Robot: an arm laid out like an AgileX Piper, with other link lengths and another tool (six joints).
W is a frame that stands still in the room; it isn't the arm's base.
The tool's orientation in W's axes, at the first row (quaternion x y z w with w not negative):
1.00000, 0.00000, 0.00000, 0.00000
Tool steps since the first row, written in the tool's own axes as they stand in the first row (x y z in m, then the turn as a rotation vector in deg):
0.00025, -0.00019, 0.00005, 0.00, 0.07, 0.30
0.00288, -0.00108, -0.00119, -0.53, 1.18, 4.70
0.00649, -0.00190, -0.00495, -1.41, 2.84, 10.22
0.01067, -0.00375, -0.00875, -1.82, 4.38, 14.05
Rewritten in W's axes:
0.00025, 0.00019, -0.00005, 0.00, -0.07, -0.30
0.00288, 0.00108, 0.00119, -0.53, -1.18, -4.70
0.00649, 0.00190, 0.00495, -1.41, -2.84, -10.22
0.01067, 0.00375, 0.00875, -1.82, -4.38, -14.05

